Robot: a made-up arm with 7 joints. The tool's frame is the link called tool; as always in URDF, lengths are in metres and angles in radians. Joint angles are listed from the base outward.
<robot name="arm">
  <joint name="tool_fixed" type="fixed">
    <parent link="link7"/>
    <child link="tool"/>
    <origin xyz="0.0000 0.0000 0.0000" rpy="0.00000 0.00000 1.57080"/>
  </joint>
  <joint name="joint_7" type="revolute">
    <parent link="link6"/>
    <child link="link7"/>
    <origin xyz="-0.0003 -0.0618 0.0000" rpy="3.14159 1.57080 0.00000"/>
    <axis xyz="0 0 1"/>
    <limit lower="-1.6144" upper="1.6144"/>
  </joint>
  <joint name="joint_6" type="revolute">
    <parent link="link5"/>
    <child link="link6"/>
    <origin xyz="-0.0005 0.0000 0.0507" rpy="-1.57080 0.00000 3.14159"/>
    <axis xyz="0 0 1"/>
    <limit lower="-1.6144" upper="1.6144"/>
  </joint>
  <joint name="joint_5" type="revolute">
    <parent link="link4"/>
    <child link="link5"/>
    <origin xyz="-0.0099 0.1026 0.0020" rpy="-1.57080 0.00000 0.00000"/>
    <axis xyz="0 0 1"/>
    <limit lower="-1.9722" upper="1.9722"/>
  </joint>
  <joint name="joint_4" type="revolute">
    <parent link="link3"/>
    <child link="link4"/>
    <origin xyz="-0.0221 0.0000 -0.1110" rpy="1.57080 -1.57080 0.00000"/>
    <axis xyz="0 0 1"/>
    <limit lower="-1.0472" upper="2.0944"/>
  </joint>
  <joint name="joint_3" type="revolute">
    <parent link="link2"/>
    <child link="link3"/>
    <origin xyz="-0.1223 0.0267 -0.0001" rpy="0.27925 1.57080 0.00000"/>
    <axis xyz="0 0 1"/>
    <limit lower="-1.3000" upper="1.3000"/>
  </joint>
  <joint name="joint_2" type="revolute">
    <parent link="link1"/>
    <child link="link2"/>
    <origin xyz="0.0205 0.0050 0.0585" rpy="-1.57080 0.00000 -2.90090"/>
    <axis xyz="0 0 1"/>
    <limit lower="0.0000" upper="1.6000"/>
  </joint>
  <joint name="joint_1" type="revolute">
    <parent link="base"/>
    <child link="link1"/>
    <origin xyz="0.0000 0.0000 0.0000" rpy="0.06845 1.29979 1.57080"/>
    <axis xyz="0 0 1"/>
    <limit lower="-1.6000" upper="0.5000"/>
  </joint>
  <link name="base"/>
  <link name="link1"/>
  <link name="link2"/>
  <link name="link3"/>
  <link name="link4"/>
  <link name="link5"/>
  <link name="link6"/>
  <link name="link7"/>
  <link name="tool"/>
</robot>
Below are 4 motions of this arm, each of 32 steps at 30 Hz.
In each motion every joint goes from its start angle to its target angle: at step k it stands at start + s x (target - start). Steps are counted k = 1, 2, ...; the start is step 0. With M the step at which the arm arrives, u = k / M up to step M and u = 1 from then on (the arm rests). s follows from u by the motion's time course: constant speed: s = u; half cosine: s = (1 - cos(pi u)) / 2; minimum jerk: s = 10 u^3 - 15 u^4 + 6 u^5.
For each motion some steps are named. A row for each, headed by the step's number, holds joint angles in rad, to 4 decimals.
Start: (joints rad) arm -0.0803 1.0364 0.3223 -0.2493 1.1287 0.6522 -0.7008
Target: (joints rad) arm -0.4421 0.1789 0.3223 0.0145 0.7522 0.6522 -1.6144
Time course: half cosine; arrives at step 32
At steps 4, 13, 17, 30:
4: -0.0941 1.0038 0.3223 -0.2393 1.1144 0.6522 -0.7356
13: -0.2087 0.7321 0.3223 -0.1557 0.9951 0.6522 -1.0250
17: -0.2789 0.5656 0.3223 -0.1045 0.9220 0.6522 -1.2024
30: -0.4386 0.1871 0.3223 0.0120 0.7558 0.6522 -1.6056

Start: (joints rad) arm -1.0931 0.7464 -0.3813 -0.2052 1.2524 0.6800 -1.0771
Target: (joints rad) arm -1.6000 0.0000 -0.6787 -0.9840 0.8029 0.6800 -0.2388
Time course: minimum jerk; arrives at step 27
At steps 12, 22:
12: -1.2942 0.4503 -0.4993 -0.5141 1.0741 0.6800 -0.7446
22: -1.5761 0.0352 -0.6647 -0.9473 0.8241 0.6800 -0.2783

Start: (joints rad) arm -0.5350 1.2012 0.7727 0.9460 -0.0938 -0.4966 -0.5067
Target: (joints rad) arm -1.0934 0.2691 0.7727 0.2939 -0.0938 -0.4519 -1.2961
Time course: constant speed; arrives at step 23
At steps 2, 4, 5, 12, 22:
2: -0.5836 1.1201 0.7727 0.8893 -0.0938 -0.4927 -0.5753
4: -0.6321 1.0391 0.7727 0.8326 -0.0938 -0.4888 -0.6440
5: -0.6564 0.9986 0.7727 0.8042 -0.0938 -0.4869 -0.6783
12: -0.8263 0.7149 0.7727 0.6058 -0.0938 -0.4733 -0.9186
22: -1.0691 0.3096 0.7727 0.3223 -0.0938 -0.4538 -1.2618

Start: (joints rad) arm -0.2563 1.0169 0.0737 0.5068 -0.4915 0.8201 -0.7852
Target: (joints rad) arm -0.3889 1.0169 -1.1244 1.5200 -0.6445 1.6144 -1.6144
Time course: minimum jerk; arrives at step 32
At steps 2, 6, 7, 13, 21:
2: -0.2566 1.0169 0.0710 0.5090 -0.4918 0.8219 -0.7870
6: -0.2628 1.0169 0.0153 0.5562 -0.4990 0.8588 -0.8256
7: -0.2660 1.0169 -0.0142 0.5811 -0.5027 0.8783 -0.8460
13: -0.2998 1.0169 -0.3196 0.8394 -0.5417 1.0809 -1.0574
21: -0.3590 1.0169 -0.8542 1.2915 -0.6100 1.4352 -1.4274

